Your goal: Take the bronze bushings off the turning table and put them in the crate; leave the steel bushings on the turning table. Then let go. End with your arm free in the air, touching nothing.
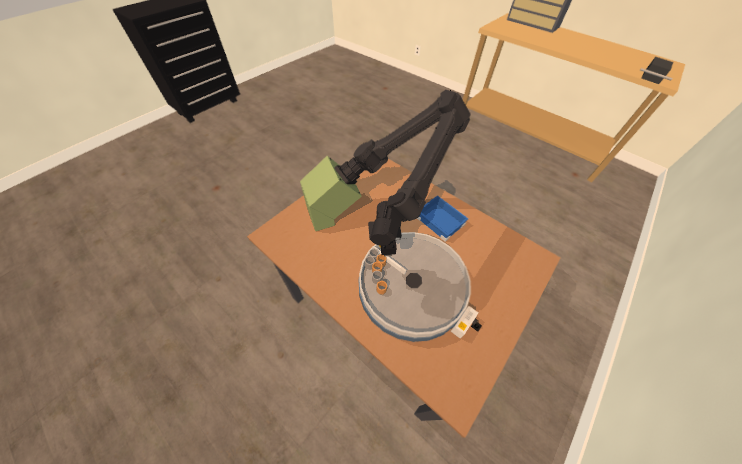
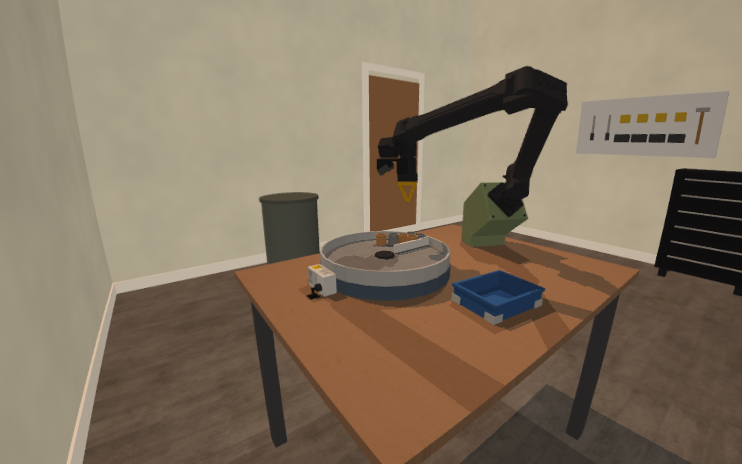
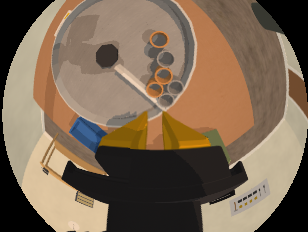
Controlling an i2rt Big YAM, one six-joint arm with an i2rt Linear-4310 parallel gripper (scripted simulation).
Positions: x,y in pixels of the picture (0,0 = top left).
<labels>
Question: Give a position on a blue crate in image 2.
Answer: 491,289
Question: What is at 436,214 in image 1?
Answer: A blue crate.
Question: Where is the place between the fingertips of my gripper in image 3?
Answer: At 155,115
</labels>
